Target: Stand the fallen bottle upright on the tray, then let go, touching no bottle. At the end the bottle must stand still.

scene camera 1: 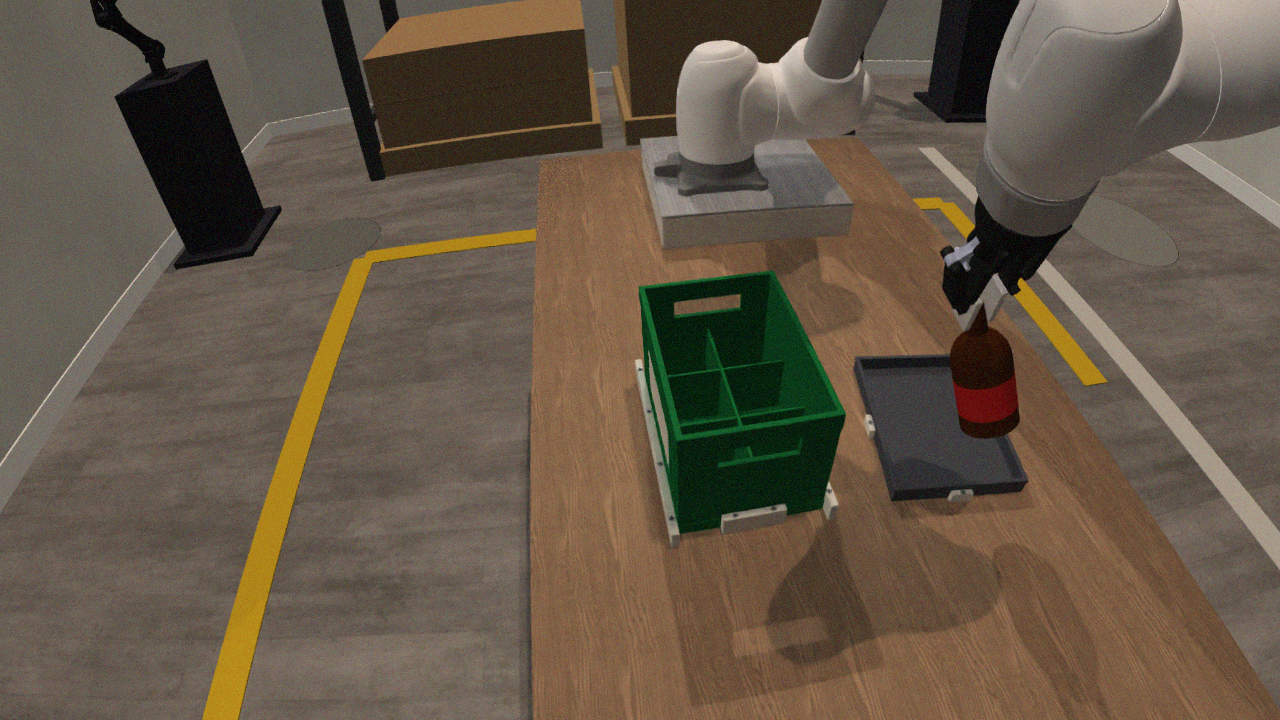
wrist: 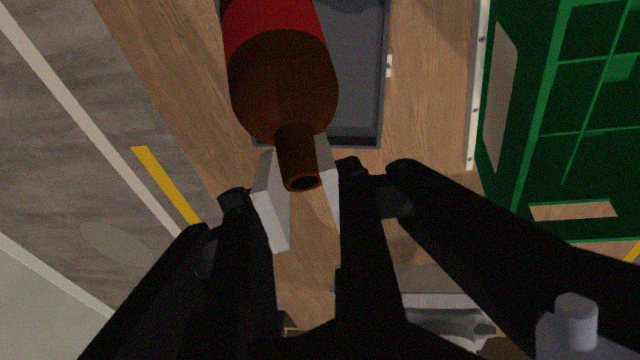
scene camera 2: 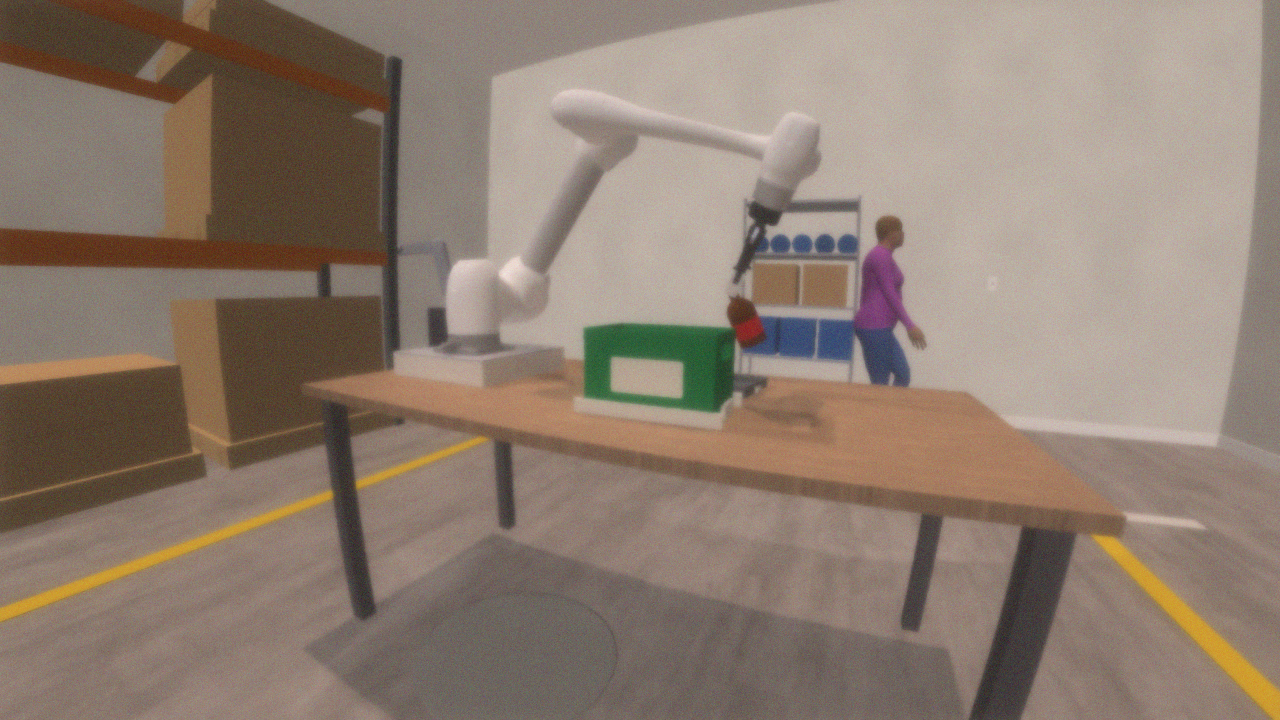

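Pixels of known places: gripper, fingertip midpoint: (scene camera 1: 972, 314) (wrist: 301, 164) (scene camera 2: 731, 293); arm's base at its link origin: (scene camera 1: 716, 173) (wrist: 438, 322) (scene camera 2: 474, 351).
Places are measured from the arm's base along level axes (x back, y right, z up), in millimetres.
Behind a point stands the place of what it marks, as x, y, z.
A brown bottle (scene camera 1: 981, 358) {-778, -144, 155} (scene camera 2: 743, 315) {-769, -130, 126} (wrist: 282, 82) {-778, -153, 160} with a red label hangs in the air, neck up. In scene camera 2 it leans, its base swung to the right. My gripper (scene camera 1: 979, 310) {-732, -149, 180} (scene camera 2: 733, 290) {-732, -149, 180} (wrist: 301, 164) {-732, -149, 180} is shut on its neck, with a pale pad on either side of it in the wrist view. The dark grey tray (scene camera 1: 913, 429) {-683, -155, -66} (scene camera 2: 751, 385) {-797, -134, -48} (wrist: 356, 75) {-653, -133, -66} lies on the table below. The bottle's base is above the tray's right side in scene camera 1, apart from the tray in scene camera 2. The wrist view cuts off the base.
A green crate (scene camera 1: 751, 488) {-788, 111, -2} (scene camera 2: 597, 362) {-550, 207, 34} (wrist: 504, 187) {-590, 19, 81} with dividers stands beside the tray on the wooden table (scene camera 1: 599, 591) {-859, 299, -72} (scene camera 2: 895, 447) {-1114, 186, -72}, held by white edge pieces. The arm's pale base block (scene camera 1: 756, 223) {-163, -47, -31} (scene camera 2: 474, 365) {-136, 136, -15} is at the table's far end. A person (scene camera 2: 883, 286) is behind the table.
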